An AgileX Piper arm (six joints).
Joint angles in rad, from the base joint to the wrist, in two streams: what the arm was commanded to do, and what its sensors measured. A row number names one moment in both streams.
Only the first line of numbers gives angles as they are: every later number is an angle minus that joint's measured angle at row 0.
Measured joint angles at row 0:
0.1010, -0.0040, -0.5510, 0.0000, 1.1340, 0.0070
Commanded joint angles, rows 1 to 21:
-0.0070, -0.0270, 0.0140, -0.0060, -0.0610, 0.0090
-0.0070, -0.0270, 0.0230, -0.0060, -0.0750, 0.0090
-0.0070, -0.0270, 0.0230, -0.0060, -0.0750, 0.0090
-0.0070, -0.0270, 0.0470, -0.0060, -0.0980, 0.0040
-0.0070, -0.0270, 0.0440, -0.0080, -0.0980, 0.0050
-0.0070, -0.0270, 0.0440, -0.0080, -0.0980, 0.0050
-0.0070, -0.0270, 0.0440, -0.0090, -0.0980, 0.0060
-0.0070, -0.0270, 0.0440, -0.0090, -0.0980, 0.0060
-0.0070, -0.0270, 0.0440, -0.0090, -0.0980, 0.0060
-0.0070, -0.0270, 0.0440, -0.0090, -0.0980, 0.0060
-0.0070, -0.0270, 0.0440, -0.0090, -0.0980, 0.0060
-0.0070, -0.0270, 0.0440, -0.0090, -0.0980, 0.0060
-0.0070, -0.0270, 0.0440, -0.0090, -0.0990, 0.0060
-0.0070, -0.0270, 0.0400, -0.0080, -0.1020, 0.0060
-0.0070, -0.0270, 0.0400, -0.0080, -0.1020, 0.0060
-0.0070, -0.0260, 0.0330, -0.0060, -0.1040, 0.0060
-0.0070, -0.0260, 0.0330, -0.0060, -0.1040, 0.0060
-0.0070, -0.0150, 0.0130, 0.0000, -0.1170, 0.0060
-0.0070, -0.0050, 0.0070, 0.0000, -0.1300, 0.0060
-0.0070, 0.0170, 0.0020, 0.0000, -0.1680, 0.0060
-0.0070, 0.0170, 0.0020, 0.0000, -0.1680, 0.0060
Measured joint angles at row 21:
-0.0030, 0.0010, 0.0190, 0.0000, -0.1120, 0.0000
